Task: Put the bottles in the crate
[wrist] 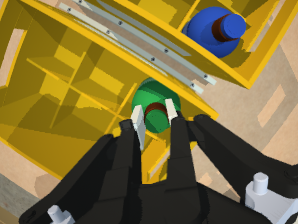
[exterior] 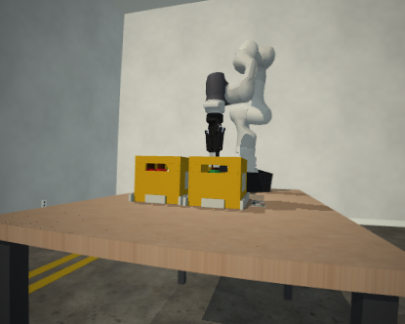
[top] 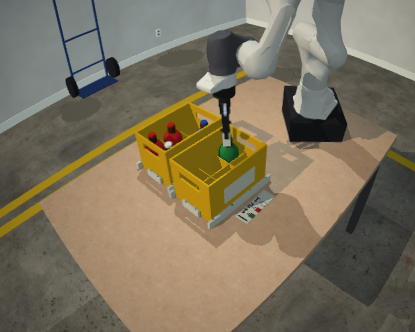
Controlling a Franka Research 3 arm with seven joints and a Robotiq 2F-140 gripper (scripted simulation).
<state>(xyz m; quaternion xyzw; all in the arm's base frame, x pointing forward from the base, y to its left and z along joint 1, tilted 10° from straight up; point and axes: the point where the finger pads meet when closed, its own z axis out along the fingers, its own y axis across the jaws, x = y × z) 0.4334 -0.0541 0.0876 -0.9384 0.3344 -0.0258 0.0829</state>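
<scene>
Right now my hand is 8 cm above the green bottle. From my hand the other things lie so: red-label bottle (10 cm ahead, 21 cm to the right, 8 cm below); white-capped bottle (17 cm ahead, 11 cm to the right, 8 cm below); blue-label bottle (13 cm to the right, 8 cm below).
</scene>
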